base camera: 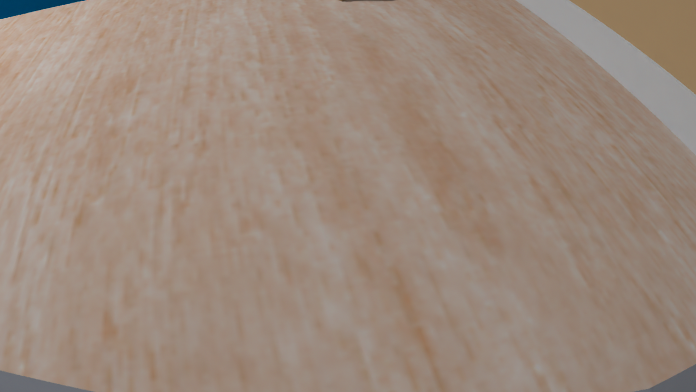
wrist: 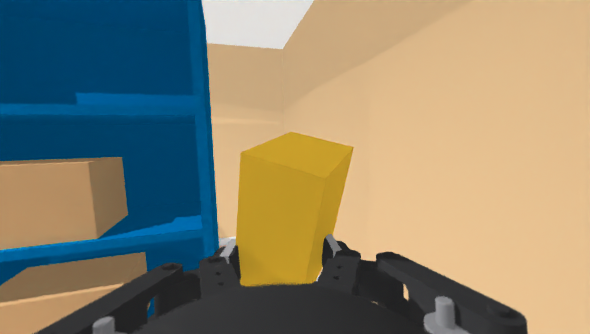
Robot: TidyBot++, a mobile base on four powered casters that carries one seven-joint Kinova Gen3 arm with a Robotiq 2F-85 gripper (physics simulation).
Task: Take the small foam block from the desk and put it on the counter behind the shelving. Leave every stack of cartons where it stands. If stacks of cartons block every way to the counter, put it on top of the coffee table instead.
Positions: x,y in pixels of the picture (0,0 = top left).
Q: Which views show the yellow foam block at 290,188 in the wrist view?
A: The wrist view only.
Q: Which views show my gripper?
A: The wrist view only.
